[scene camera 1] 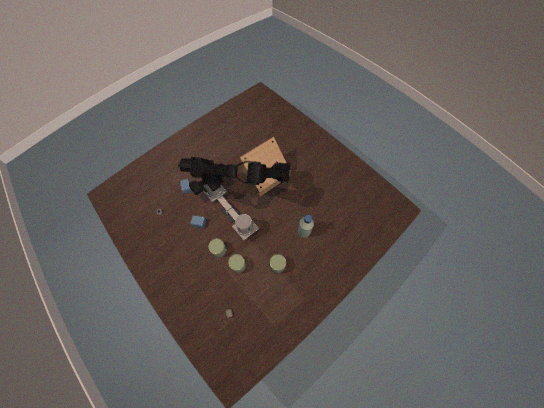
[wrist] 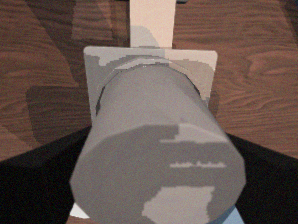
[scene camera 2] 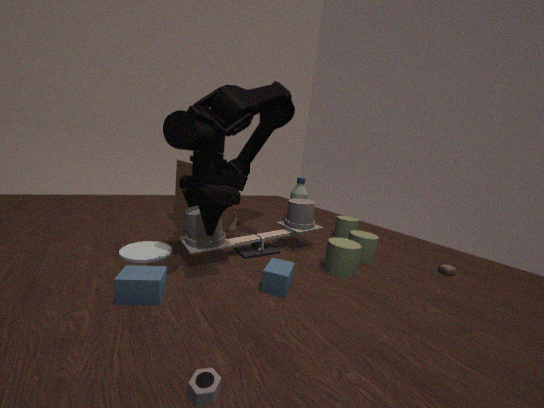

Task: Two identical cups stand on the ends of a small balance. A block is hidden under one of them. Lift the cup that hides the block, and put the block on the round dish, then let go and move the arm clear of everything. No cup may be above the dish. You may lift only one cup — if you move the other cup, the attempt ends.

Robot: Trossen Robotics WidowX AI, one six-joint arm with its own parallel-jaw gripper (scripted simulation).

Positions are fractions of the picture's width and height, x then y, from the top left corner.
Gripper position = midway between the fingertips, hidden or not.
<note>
In view: my gripper (scene camera 2: 0.37, 0.56), a grey cup (scene camera 2: 0.36, 0.56) and a balance (scene camera 2: 0.36, 0.61).
My gripper also shows in the wrist view (wrist: 0.51, 0.60).
</note>
